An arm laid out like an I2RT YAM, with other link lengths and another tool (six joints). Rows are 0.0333 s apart.
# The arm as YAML. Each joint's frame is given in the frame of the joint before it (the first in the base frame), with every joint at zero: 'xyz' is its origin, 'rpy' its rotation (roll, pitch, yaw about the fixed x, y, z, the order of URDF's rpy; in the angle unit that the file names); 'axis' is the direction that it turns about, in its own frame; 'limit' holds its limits. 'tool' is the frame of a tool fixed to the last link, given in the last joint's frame.
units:
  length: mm
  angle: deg
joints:
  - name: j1
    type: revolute
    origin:
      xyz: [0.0, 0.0, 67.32]
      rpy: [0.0, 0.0, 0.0]
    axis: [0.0, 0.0, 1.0]
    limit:
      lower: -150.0
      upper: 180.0
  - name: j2
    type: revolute
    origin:
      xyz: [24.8, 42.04, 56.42]
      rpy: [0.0, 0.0, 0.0]
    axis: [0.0, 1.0, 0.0]
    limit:
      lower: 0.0
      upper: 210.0
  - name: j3
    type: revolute
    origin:
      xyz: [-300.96, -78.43, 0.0]
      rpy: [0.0, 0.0, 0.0]
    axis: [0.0, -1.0, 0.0]
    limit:
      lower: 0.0
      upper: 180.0
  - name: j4
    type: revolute
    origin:
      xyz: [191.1, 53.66, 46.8]
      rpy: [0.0, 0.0, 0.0]
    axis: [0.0, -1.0, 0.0]
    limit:
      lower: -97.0
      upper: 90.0
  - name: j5
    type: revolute
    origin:
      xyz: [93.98, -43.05, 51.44]
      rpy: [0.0, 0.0, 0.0]
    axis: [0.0, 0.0, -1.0]
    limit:
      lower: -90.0
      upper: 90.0
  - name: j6
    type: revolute
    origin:
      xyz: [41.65, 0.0, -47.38]
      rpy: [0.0, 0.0, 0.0]
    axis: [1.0, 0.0, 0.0]
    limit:
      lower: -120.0
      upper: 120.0
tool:
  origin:
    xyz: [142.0, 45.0, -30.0]
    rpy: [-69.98, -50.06, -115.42]
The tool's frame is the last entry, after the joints.
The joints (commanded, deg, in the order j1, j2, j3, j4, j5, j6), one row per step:
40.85 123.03 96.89 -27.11 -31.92 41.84
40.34 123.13 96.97 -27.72 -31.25 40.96
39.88 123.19 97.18 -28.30 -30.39 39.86
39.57 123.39 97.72 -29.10 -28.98 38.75
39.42 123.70 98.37 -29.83 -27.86 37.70
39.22 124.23 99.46 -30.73 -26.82 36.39
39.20 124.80 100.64 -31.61 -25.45 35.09
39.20 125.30 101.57 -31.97 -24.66 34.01
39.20 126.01 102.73 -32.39 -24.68 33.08
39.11 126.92 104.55 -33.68 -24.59 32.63
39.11 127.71 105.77 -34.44 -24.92 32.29
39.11 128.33 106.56 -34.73 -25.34 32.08
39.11 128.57 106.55 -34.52 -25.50 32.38
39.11 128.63 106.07 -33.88 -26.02 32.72
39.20 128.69 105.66 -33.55 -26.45 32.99
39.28 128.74 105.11 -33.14 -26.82 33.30
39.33 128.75 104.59 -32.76 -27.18 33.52
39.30 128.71 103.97 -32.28 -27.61 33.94
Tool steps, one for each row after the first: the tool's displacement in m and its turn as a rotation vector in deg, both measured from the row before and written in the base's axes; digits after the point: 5 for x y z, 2 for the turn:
0.00383 -0.00469 -0.00368 -0.86 -0.51 -0.30
0.00415 -0.00440 -0.00298 -0.87 -0.91 -0.20
0.00489 -0.00374 -0.00388 -1.26 -1.16 -0.34
0.00353 -0.00222 -0.00340 -1.05 -1.01 -0.04
0.00447 -0.00186 -0.00314 -1.01 -1.16 0.17
0.00433 -0.00101 -0.00352 -1.20 -1.37 0.17
0.00340 0.00024 -0.00190 -0.60 -1.17 0.36
0.00202 0.00171 -0.00104 -0.09 -0.61 0.71
0.00297 0.00104 -0.00106 -0.36 -0.04 0.20
0.00081 0.00172 -0.00141 -0.04 0.21 0.44
0.00055 0.00179 -0.00104 0.17 0.18 0.39
0.00034 0.00080 -0.00127 0.11 0.31 -0.14
-0.00087 0.00096 -0.00065 0.44 0.42 0.03
-0.00196 0.00087 -0.00116 0.22 0.51 0.13
-0.00194 0.00056 -0.00176 0.15 0.55 0.05
-0.00175 0.00031 -0.00136 0.16 0.45 0.08
-0.00127 -0.00006 -0.00100 0.25 0.58 -0.11

